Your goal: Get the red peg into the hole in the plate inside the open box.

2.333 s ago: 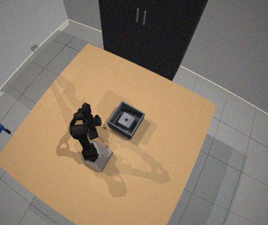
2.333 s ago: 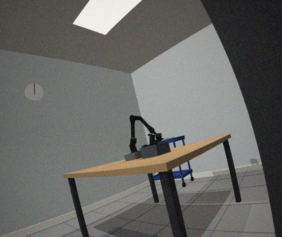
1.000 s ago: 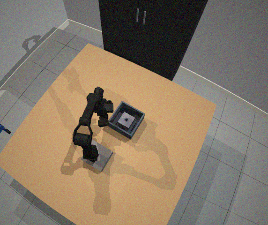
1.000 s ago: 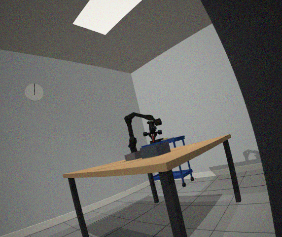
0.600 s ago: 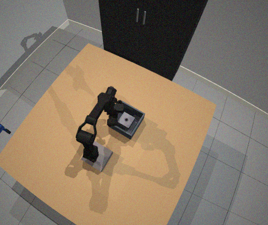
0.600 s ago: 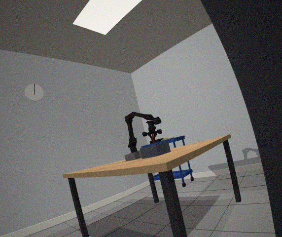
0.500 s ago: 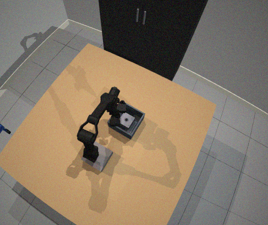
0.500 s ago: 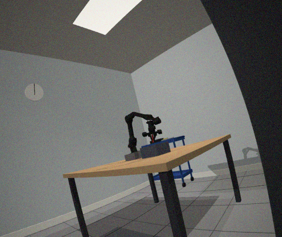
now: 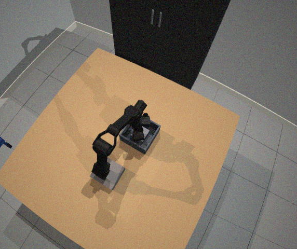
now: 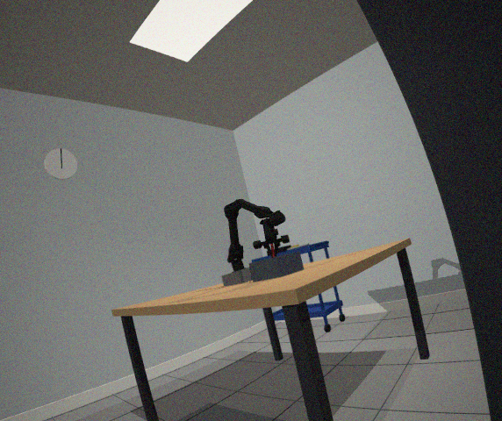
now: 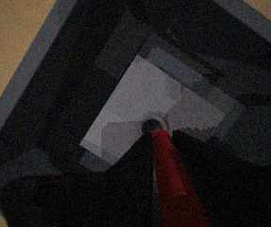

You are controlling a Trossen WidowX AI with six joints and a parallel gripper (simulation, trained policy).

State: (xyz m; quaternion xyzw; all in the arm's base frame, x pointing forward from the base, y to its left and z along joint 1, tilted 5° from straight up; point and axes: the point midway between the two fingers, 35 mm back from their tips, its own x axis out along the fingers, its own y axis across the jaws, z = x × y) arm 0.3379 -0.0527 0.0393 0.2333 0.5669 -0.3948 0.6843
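Right now my gripper tip is 1 cm to the right of the red peg and 3 cm below it. Round my gripper tip: grey box 7 cm below; light grey plate 5 cm below.
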